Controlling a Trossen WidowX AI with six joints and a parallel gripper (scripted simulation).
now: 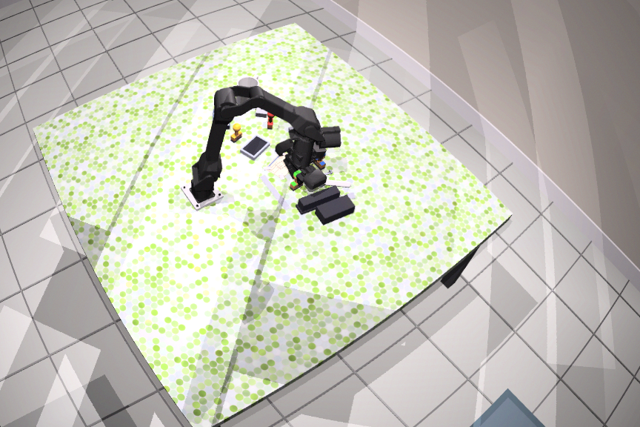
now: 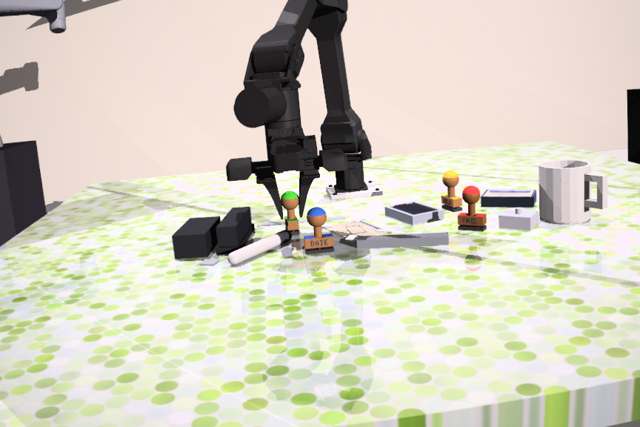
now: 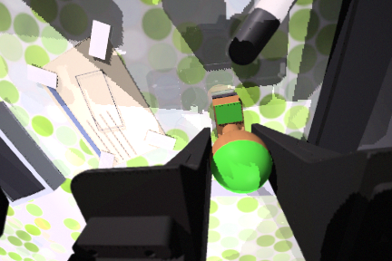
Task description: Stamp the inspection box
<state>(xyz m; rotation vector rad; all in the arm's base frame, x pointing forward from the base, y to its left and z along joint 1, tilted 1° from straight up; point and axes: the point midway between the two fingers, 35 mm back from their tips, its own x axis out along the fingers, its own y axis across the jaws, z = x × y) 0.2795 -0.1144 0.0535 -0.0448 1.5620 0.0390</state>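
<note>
My gripper tip is 3 cm past the ink pad, 20 cm to the right of it and 2 cm above it. From my gripper tip the other things lie so: white marker (8 cm ahead, 3 cm to the right, 2 cm below); green-knobbed pass stamp (right at my gripper tip); beige card (1 cm ahead, 10 cm to the left, 3 cm below).
</note>
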